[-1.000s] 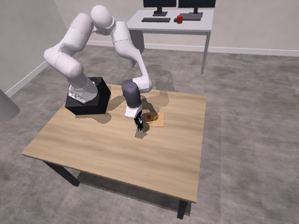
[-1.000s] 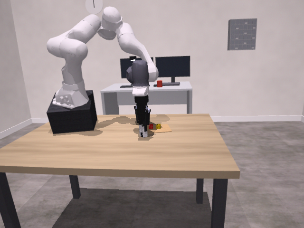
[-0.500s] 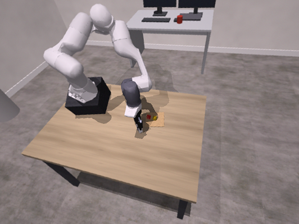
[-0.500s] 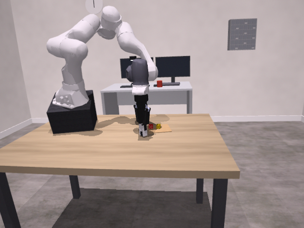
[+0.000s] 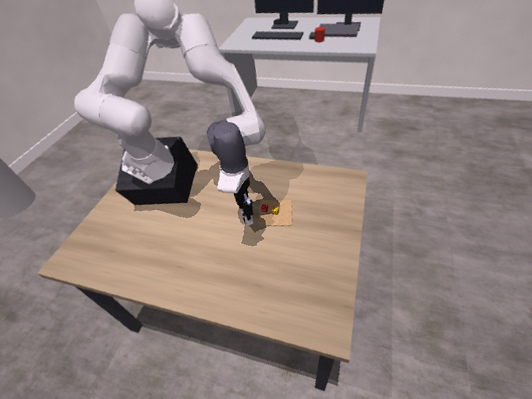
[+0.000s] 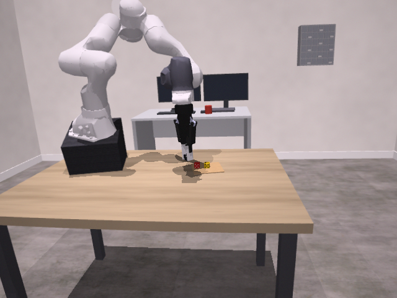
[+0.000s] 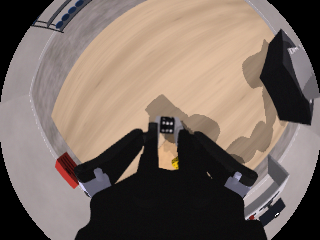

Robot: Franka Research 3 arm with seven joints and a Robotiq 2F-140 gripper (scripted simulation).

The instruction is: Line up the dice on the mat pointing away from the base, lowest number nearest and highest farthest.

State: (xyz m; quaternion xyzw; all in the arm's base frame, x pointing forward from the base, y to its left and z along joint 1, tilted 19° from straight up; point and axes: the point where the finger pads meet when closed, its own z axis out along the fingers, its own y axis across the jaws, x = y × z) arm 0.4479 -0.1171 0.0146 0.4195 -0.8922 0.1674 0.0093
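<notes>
The yellow die is 6 cm ahead of my hand, 13 cm to the left of it and 10 cm below it. Also, from my hand: black die: 2 cm below; then red die: 2 cm ahead, 13 cm to the left, 10 cm below; then tan mat: 6 cm ahead, 13 cm to the left, 12 cm below.
</notes>
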